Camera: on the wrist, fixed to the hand. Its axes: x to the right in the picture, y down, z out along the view.
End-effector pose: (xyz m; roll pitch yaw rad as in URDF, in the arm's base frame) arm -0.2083 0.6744 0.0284 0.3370 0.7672 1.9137
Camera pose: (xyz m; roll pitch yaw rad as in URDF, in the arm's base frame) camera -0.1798 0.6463 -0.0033 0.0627 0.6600 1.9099
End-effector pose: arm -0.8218 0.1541 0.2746 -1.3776 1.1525 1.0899
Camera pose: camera -0.7726 0.1514 0.2880 -1.4075 1.1519 1.3545
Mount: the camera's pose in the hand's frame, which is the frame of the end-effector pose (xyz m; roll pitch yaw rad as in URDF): -0.0040 -0.0322 -0.0394 -0.2735 -0.1022 0.0327
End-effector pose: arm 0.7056 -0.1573 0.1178 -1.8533 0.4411 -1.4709
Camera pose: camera 0.6783 -0.1744 0.1574 -2.0791 0.4989 -1.3695
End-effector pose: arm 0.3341 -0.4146 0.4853 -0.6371 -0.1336 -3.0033
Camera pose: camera 0.3296 -0.3654 0.4724 -0.9235 -0.1958 -2.9147
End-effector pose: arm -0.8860 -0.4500 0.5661 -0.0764 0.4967 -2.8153
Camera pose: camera -0.8773 -0.4100 0.5356 -0.3294 0.3969 -2.7717
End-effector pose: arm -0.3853 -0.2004 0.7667 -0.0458 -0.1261 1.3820
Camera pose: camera -0.3518 -0.2060 0.7286 -0.3243 -0.2266 1.4201
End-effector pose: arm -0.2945 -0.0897 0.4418 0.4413 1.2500 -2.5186
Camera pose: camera -0.2626 -0.0516 0.4300 0.1376 1.1434 -2.5528
